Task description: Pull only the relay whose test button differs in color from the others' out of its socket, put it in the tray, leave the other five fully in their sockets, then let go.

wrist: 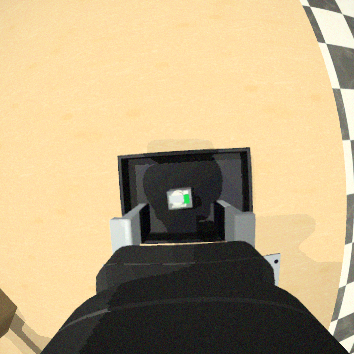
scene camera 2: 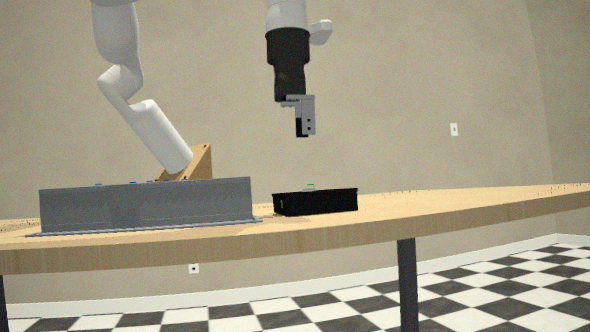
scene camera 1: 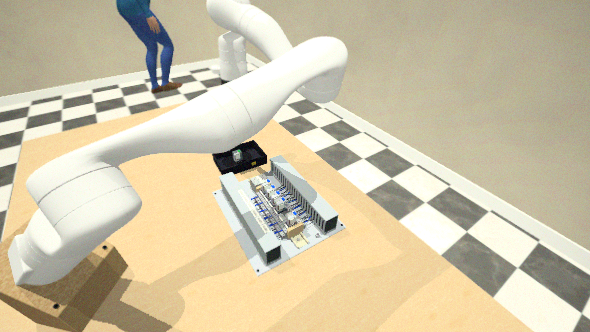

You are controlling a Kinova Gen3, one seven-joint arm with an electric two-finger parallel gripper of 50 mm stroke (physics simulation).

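Seen in the pictures: gripper, fingertip midpoint: [wrist: 181,215] [scene camera 2: 305,135]; arm's base at its link origin: [scene camera 2: 180,162] [scene camera 1: 45,258].
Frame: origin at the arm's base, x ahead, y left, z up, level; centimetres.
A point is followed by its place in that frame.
Observation:
The relay with the green test button [scene camera 1: 237,155] @(x 52.7, y 7.5, z -10.2 cm) [scene camera 2: 310,187] @(x 54.6, y 7.8, z -9.9 cm) [wrist: 179,198] @(x 53.4, y 8.5, z -9.5 cm) stands in the black tray [scene camera 1: 240,167] @(x 50.2, y 3.7, z -11.9 cm) [scene camera 2: 320,202] @(x 61.3, y 5.0, z -12.2 cm) [wrist: 124,185] @(x 47.4, y 12.5, z -11.5 cm), near its middle and apart from the walls. My gripper [scene camera 2: 305,134] @(x 53.9, y 8.1, z -1.0 cm) [wrist: 181,215] @(x 53.9, y 8.1, z -1.0 cm) is open and empty, well above the tray and the relay; it is hidden in scene camera 1. Several relays with blue buttons [scene camera 1: 280,202] @(x 43.3, y -19.9, z -7.2 cm) stand in the socket row on the panel, with a gap in the row. Their seating depth is too small to tell. In scene camera 2 only blue tops show above the panel's duct [scene camera 2: 145,207] @(x 55.1, y -19.5, z -11.1 cm).
Two tall grey ducts [scene camera 1: 250,220] @(x 34.4, y -17.8, z -7.7 cm) [scene camera 1: 305,192] @(x 51.0, y -22.6, z -7.7 cm) flank the socket row, close to the tray. A wooden block [scene camera 1: 100,280] @(x 4.1, y -4.1, z -9.1 cm) [scene camera 2: 200,165] @(x 7.0, y 3.9, z -1.6 cm) carries the arm's base. The arm stretches over the table's left part. A person [scene camera 1: 160,45] stands beyond the table.

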